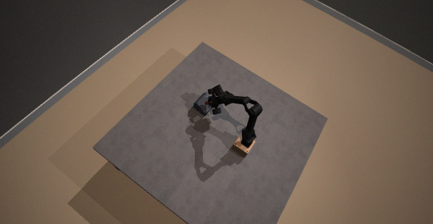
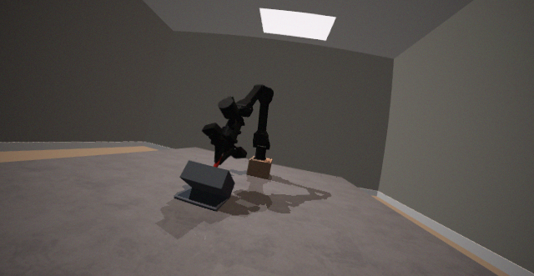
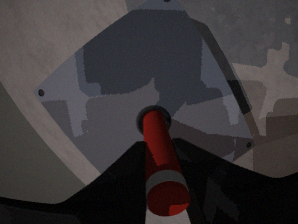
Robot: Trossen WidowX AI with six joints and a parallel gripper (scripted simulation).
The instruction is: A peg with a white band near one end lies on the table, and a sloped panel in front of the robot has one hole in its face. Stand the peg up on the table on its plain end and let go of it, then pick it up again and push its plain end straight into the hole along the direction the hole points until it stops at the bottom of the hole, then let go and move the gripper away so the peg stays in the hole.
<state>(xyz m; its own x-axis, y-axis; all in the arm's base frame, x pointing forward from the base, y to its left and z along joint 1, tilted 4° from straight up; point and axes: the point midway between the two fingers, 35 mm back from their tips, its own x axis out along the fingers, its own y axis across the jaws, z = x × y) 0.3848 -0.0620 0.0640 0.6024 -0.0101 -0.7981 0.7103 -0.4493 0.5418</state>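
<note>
My gripper tip is now 3 cm short of the sloped panel and 5 cm above it. The rest, counted from my gripper tip: peg: 1 cm behind, 1 cm above.
</note>
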